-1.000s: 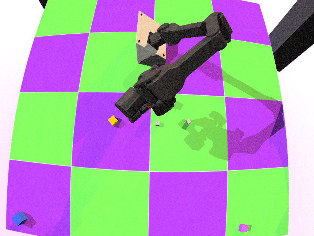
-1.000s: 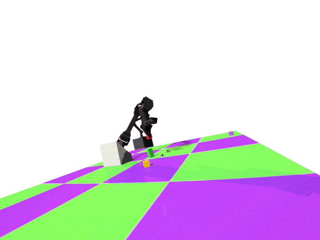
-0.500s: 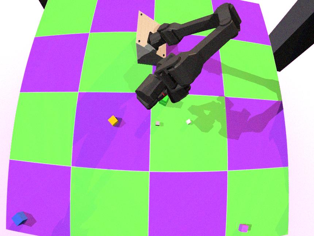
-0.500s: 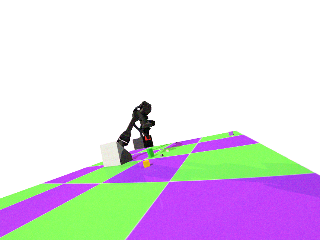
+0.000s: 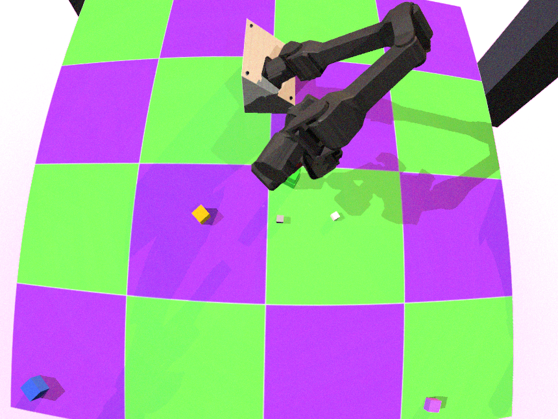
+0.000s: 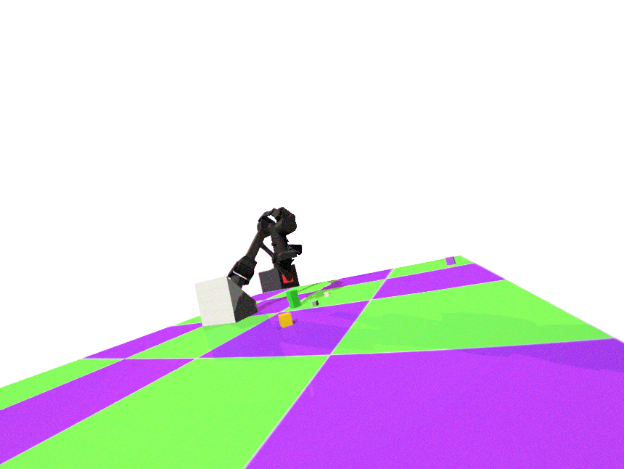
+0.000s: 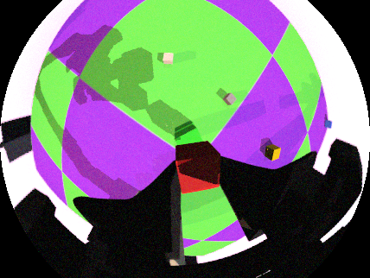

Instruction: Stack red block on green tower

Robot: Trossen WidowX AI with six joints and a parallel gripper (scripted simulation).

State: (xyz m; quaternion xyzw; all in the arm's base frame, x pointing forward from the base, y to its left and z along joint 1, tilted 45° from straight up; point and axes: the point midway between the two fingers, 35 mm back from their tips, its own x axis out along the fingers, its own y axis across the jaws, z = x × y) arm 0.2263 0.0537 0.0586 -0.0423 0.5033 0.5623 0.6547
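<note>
The small grey cube lies 100 mm ahead of my gripper tip, 10 mm to the right of it and 90 mm below it. The rest, counted from my gripper tip: small white cube 70 mm ahead, 120 mm to the left, 90 mm below; red block 10 mm above; yellow block 120 mm ahead, 190 mm to the right, 90 mm below.
</note>
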